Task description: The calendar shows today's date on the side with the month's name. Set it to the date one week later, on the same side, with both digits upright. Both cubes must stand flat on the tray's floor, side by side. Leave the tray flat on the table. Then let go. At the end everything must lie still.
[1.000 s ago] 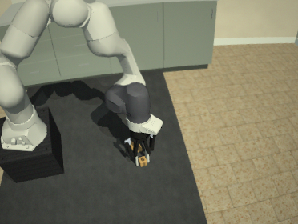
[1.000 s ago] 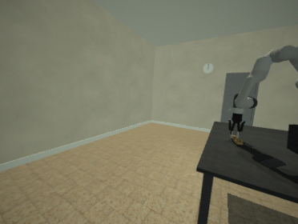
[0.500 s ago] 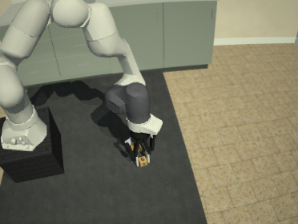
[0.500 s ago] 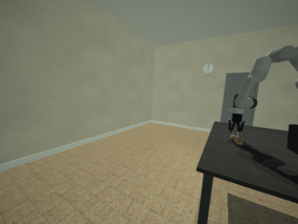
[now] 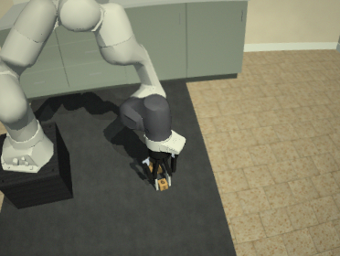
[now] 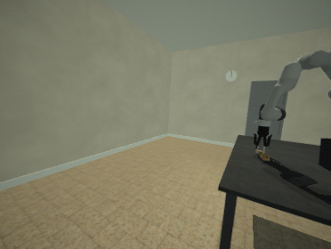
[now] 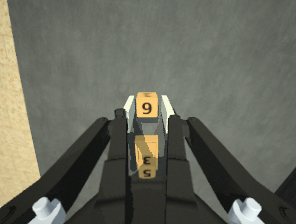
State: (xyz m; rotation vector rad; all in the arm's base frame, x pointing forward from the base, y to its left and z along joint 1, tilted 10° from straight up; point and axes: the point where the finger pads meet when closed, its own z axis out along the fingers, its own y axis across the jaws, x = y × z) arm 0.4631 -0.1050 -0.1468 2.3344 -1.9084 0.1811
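Now: the orange calendar cube 30 mm below my hand. The rest, counted from my hand: orange calendar tray 110 mm to the left, 30 mm below, 20 mm behind.
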